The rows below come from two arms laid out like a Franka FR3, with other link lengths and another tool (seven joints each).
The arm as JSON. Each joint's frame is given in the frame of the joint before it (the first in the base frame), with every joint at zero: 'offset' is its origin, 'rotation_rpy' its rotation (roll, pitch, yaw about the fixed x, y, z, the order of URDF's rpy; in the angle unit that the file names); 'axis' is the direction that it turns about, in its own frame. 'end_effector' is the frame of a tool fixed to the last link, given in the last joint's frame.
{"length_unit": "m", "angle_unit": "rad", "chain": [
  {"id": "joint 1", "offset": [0.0, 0.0, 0.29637], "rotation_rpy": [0.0, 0.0, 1.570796], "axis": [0.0, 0.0, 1.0]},
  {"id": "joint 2", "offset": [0.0, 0.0, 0.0], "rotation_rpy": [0.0, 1.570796, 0.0], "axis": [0.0, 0.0, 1.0]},
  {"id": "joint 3", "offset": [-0.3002, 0.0, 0.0], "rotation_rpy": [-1.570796, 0.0, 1.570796], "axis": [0.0, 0.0, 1.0]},
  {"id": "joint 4", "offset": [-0.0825, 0.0, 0.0], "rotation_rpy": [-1.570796, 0.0, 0.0], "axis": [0.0, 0.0, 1.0]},
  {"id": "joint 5", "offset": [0.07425, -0.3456, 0.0], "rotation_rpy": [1.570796, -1.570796, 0.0], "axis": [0.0, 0.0, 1.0]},
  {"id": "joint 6", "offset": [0.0, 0.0, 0.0], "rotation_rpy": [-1.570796, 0.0, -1.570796], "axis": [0.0, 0.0, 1.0]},
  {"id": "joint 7", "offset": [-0.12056, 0.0, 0.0], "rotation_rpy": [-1.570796, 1.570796, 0.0], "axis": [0.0, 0.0, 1.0]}
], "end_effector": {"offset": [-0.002, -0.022, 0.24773], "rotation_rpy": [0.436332, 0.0, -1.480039]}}
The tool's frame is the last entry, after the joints.
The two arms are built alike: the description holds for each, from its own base.
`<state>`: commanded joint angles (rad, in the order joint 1, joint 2, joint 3, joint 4, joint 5, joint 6, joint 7); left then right.
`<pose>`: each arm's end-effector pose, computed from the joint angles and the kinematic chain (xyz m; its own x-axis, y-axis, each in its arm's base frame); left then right.
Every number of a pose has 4 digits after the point.
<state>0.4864 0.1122 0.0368 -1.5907 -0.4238 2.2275 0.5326 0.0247 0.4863 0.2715 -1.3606 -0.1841 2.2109 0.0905</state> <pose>0.6130 0.2986 0.4573 -0.7964 -0.0773 -0.5999 0.2123 0.8930 -0.3969 0.7277 0.1692 0.3143 -0.9182 -0.1283 -0.3747 0.0247 0.9256 -0.3777</pose>
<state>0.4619 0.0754 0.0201 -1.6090 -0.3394 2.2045 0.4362 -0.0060 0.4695 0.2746 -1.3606 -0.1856 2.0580 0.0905</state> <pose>0.6096 0.2737 0.4642 -0.8197 -0.0849 -0.5664 0.1790 0.9014 -0.3942 0.7023 0.1384 0.3006 -0.9626 -0.1085 -0.2481 0.0062 0.9071 -0.4208</pose>
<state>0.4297 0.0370 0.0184 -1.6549 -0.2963 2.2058 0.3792 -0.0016 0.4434 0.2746 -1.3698 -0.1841 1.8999 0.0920</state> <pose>0.6050 0.2519 0.4626 -0.8326 -0.0906 -0.5465 0.1614 0.9040 -0.3958 0.6654 0.1303 0.2919 -0.9875 -0.1110 -0.1118 -0.0478 0.8873 -0.4587</pose>
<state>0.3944 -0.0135 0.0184 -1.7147 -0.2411 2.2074 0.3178 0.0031 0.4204 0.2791 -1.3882 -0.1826 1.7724 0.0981</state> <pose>0.5958 0.2297 0.4605 -0.8471 -0.0922 -0.5234 0.1410 0.9106 -0.3885 0.6303 0.1264 0.2848 -0.9940 -0.1093 0.0080 -0.0995 0.8697 -0.4834</pose>
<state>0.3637 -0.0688 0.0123 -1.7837 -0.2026 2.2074 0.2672 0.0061 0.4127 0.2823 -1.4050 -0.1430 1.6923 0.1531</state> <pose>0.5846 0.2046 0.4559 -0.8603 -0.0915 -0.5015 0.1297 0.9121 -0.3889 0.6030 0.1333 0.2754 -0.9938 -0.0504 0.0993 -0.0913 0.8791 -0.4678</pose>
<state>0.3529 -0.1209 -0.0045 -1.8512 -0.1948 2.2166 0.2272 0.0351 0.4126 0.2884 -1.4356 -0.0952 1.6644 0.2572</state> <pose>0.5740 0.1831 0.4518 -0.8637 -0.1049 -0.4929 0.1193 0.9078 -0.4022 0.5788 0.1636 0.2614 -0.9862 0.0236 0.1637 -0.0531 0.8920 -0.4489</pose>
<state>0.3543 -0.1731 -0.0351 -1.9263 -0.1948 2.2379 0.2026 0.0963 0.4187 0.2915 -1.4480 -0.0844 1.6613 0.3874</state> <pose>0.5639 0.1611 0.4452 -0.8659 -0.1055 -0.4889 0.1207 0.9046 -0.4089 0.5613 0.2045 0.2529 -0.9790 0.0910 0.1822 -0.0040 0.8859 -0.4638</pose>
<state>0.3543 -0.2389 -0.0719 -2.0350 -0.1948 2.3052 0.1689 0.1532 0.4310 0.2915 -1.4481 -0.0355 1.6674 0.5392</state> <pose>0.5536 0.1374 0.4356 -0.8562 -0.1096 -0.5048 0.1222 0.9065 -0.4040 0.5446 0.2506 0.2472 -0.9596 0.1911 0.2064 0.0795 0.8881 -0.4528</pose>
